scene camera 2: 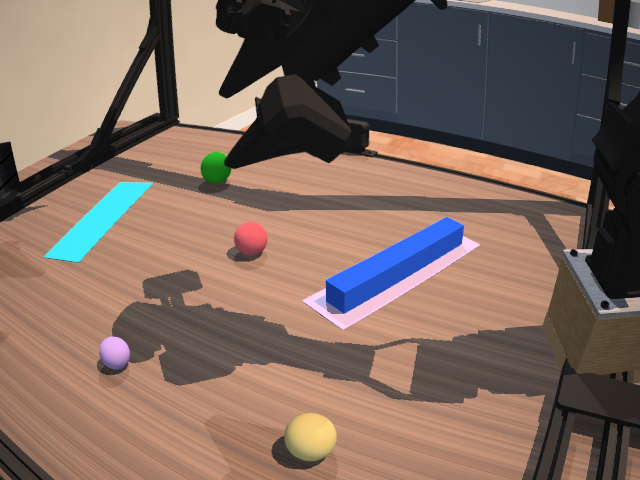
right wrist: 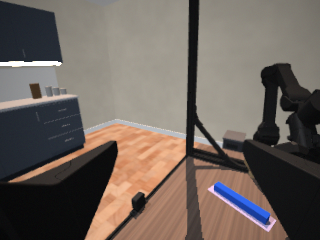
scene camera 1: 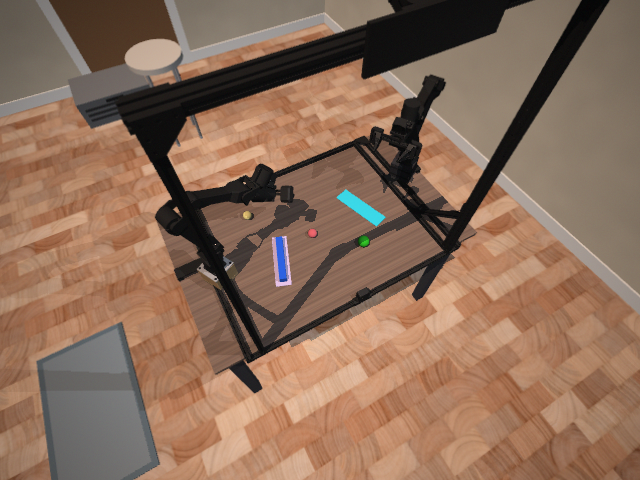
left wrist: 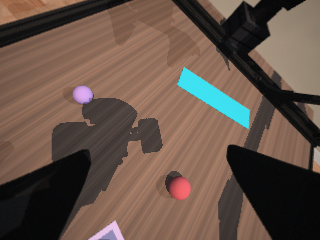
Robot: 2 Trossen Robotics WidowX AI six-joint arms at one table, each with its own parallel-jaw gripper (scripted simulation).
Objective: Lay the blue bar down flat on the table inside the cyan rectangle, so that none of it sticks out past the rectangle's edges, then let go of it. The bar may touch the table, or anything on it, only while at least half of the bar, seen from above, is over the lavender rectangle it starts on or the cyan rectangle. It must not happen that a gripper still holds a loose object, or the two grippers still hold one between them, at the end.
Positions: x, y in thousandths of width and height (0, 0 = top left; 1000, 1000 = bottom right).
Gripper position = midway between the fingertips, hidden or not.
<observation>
In view: the left gripper (scene camera 2: 352, 266), the right gripper (scene camera 1: 602, 326) and a blue bar (scene camera 2: 548, 601).
The left gripper is seen too in the left wrist view (left wrist: 498, 640). The right gripper also shows in the right wrist view (right wrist: 561, 606). The left wrist view misses the blue bar: it is out of frame.
</observation>
